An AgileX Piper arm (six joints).
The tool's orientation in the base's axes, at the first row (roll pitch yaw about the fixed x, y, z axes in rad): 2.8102 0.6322 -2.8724
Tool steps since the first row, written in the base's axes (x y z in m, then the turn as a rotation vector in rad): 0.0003 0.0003 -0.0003 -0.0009 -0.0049 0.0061; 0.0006 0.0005 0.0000 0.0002 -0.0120 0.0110; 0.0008 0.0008 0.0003 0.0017 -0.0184 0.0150; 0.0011 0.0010 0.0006 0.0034 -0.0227 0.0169; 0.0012 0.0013 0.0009 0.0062 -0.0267 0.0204; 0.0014 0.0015 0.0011 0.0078 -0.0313 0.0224; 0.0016 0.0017 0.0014 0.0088 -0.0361 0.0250; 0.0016 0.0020 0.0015 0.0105 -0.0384 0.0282
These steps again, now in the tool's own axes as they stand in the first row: -0.0001 0.0000 0.0005 -0.0019 -0.0022 -0.0073; -0.0006 0.0002 0.0005 -0.0041 -0.0075 -0.0138; -0.0010 0.0004 0.0005 -0.0062 -0.0126 -0.0192; -0.0014 0.0005 0.0005 -0.0078 -0.0166 -0.0218; -0.0017 0.0008 0.0005 -0.0111 -0.0203 -0.0251; -0.0021 0.0010 0.0005 -0.0126 -0.0245 -0.0280; -0.0024 0.0011 0.0004 -0.0139 -0.0283 -0.0318; -0.0026 0.0014 0.0005 -0.0166 -0.0302 -0.0345
